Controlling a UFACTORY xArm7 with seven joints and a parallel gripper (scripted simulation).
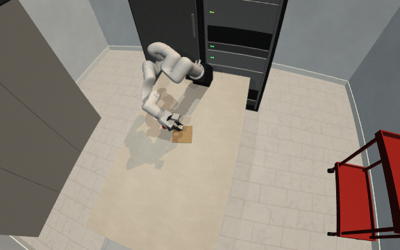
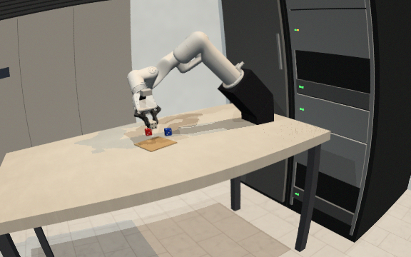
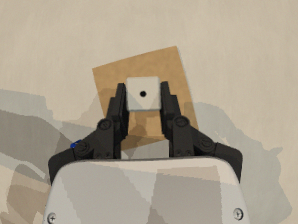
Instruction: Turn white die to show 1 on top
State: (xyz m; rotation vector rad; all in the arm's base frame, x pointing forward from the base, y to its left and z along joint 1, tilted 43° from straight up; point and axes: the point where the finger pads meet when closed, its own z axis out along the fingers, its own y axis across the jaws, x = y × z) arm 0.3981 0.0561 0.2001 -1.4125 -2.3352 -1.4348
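Now: the brown mat 10 cm below my hand and 1 cm to the left of it. From my hand the other things lie so: red die 14 cm to the right, 8 cm below; then blue die 9 cm behind, 8 cm to the right, 8 cm below; then white die 1 cm to the left, 1 cm below.
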